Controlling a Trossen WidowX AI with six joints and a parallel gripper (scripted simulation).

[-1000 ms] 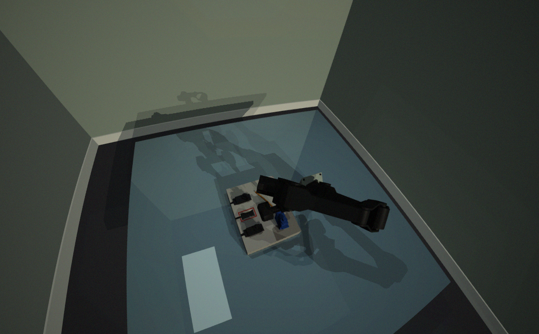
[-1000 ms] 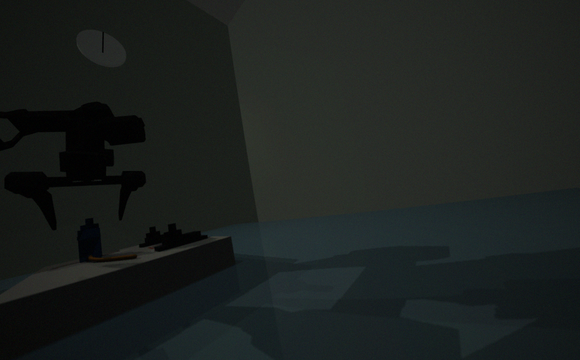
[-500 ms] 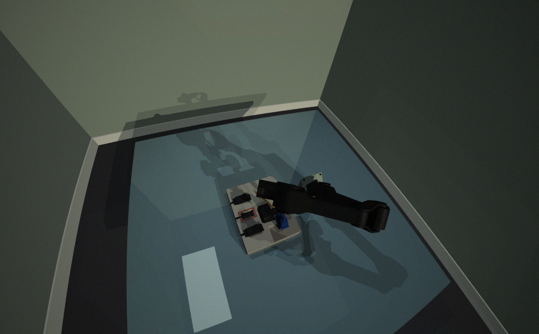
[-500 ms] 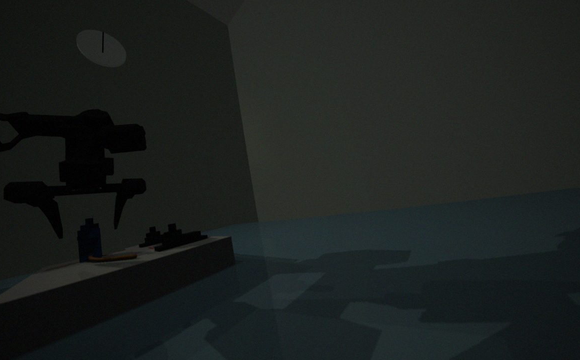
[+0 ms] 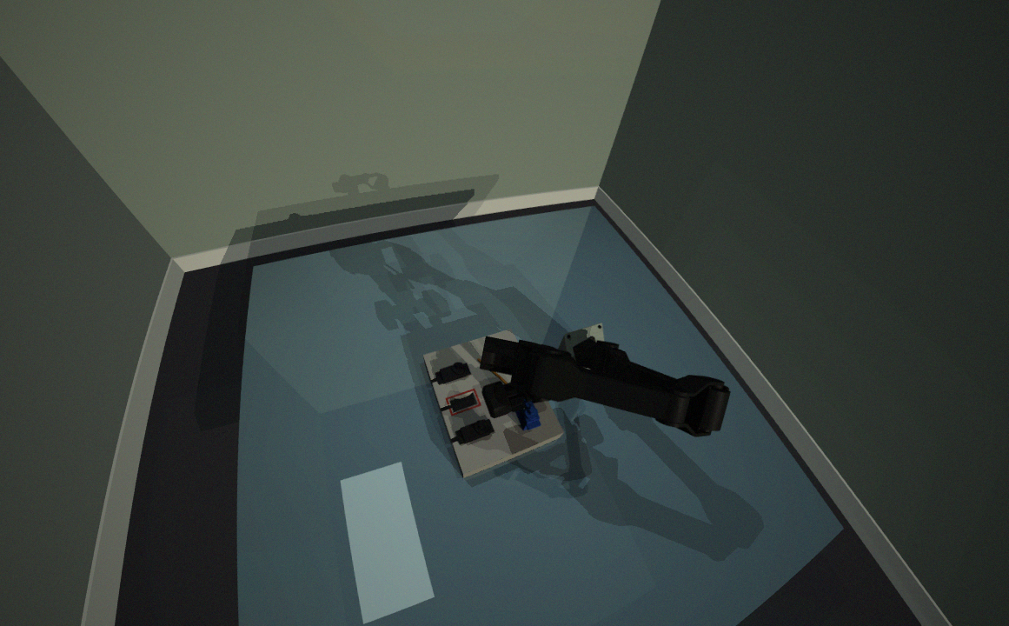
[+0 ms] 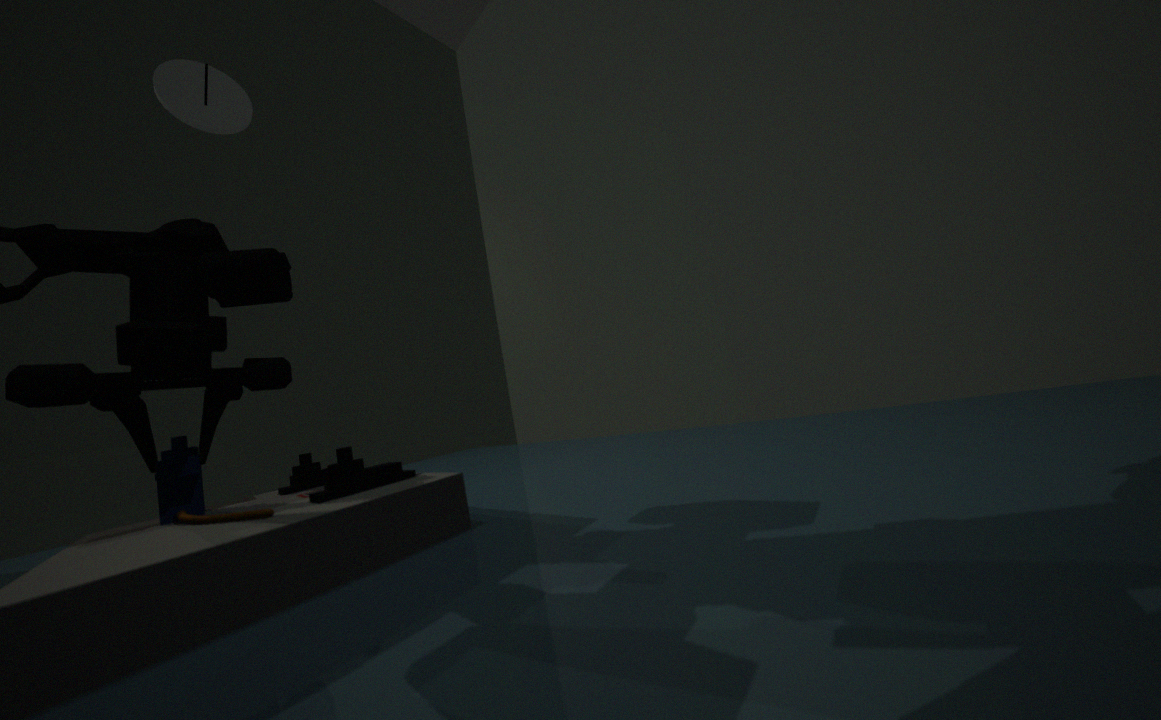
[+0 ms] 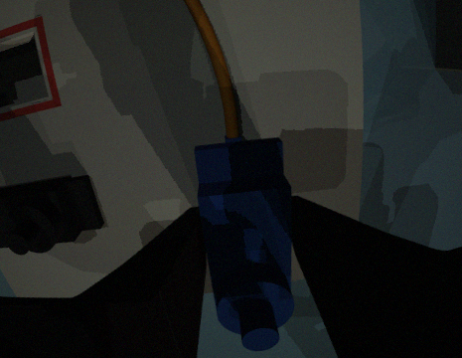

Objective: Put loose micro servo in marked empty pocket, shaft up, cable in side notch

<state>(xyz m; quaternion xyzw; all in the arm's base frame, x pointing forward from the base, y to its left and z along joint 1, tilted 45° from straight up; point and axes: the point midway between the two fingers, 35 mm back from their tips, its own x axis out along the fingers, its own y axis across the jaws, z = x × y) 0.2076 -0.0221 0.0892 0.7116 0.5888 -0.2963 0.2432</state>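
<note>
The grey deck lies 70 mm to the right of my gripper tip and 70 mm below it.
</note>
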